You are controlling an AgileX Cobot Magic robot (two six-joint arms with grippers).
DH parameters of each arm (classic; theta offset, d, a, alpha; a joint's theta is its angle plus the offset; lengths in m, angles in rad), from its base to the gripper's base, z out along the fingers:
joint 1: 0 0.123 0 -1.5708
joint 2: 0.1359 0 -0.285 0
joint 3: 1.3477 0 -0.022 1.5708
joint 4: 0 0.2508 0 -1.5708
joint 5: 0 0 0.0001 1.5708
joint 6: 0 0.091 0 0
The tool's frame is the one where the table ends.
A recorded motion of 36 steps. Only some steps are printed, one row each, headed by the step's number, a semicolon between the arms.
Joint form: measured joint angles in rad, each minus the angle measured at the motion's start. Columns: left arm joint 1, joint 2, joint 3, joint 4, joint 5, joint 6; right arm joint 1, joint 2, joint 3, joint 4, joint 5, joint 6.
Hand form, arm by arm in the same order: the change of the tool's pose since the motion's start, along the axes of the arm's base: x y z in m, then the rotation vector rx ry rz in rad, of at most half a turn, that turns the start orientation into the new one. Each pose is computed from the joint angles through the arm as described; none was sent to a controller.
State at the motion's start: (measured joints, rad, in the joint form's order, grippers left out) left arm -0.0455 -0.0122 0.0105 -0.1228 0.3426 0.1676; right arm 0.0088 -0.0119 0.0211 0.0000 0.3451 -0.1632
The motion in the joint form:
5: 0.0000 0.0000 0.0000 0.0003 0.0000 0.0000; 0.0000 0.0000 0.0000 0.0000 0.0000 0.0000
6: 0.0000 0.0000 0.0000 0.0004 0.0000 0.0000; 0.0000 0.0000 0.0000 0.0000 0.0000 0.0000
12: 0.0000 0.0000 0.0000 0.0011 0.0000 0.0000; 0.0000 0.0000 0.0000 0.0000 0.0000 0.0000
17: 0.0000 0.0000 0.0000 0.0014 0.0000 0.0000; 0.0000 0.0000 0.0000 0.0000 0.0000 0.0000
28: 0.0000 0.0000 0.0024 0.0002 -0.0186 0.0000; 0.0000 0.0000 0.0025 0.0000 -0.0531 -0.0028
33: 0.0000 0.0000 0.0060 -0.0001 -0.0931 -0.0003; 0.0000 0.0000 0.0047 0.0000 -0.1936 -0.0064
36: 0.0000 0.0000 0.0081 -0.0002 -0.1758 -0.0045; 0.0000 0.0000 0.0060 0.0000 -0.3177 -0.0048
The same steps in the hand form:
5: 0.0000 0.0000 0.0000 0.0003 0.0000 0.0000; 0.0000 0.0000 0.0000 0.0000 0.0000 0.0000
6: 0.0000 0.0000 0.0000 0.0004 0.0000 0.0000; 0.0000 0.0000 0.0000 0.0000 0.0000 0.0000
12: 0.0000 0.0000 0.0000 0.0011 0.0000 0.0001; 0.0000 0.0000 0.0000 0.0000 0.0000 0.0000
17: 0.0000 0.0000 0.0000 0.0014 -0.0001 0.0001; 0.0000 0.0000 0.0000 0.0000 0.0000 0.0000
28: 0.0005 0.0002 0.0008 -0.0007 -0.0160 0.0023; 0.0012 0.0000 0.0038 -0.0023 -0.0506 0.0007
33: 0.0020 0.0009 0.0062 -0.0053 -0.0862 0.0114; 0.0032 0.0000 0.0157 -0.0047 -0.1889 0.0011
36: 0.0030 0.0018 0.0129 -0.0140 -0.1658 0.0222; 0.0034 0.0000 0.0266 -0.0020 -0.3117 0.0005

